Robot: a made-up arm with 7 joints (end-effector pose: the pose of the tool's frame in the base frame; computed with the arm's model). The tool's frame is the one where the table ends. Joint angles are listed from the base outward.
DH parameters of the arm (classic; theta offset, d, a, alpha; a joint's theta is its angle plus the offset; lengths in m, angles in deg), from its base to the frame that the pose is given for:
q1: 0 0.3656 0 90
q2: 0 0.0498 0 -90
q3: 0 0.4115 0.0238 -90
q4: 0 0.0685 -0.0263 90
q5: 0 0.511 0 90
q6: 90 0.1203 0.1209 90
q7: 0 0.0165 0 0
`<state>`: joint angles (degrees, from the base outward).
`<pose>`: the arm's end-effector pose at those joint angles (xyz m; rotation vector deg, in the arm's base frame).
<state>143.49 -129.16 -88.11 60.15 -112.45 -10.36 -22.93</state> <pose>-0.1640 0.7918 -0.2486 -44.57 -38.65 63.81</pose>
Working (the frame after each row of the table, in the pose's form):
after q1: 0.0000 0.0000 0.3656 35.07 106.33 106.33
after q2: 0.0296 0.0400 0.3656 -142.43 46.98 67.69
after q3: -0.2123 0.2487 0.1051 127.93 63.53 20.76
after q4: -0.2011 0.2213 0.0380 -110.11 -20.51 -32.18
after q5: -0.0886 0.6892 -0.1340 -24.26 -142.09 19.77
after q6: -0.1508 0.7885 -0.2579 -53.74 -30.36 84.51

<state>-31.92 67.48 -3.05 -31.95 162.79 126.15 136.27</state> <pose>-0.6499 0.5322 0.5889 -67.09 -27.70 82.37</pose>
Working (the frame after each row of the table, in the pose's form):
after q1: 0.0000 0.0000 0.3656 87.45 -25.01 -25.01
after q2: -0.0263 -0.0423 0.3656 -18.77 -65.64 -28.11
after q3: -0.3419 0.1528 0.5452 -92.78 -28.69 -78.45
after q4: -0.3003 0.2089 0.5226 -26.66 -97.10 -26.68
after q5: -0.7204 0.4875 0.4392 -41.35 59.23 43.32
after q6: -0.6359 0.5269 0.5821 0.66 -66.87 -37.73

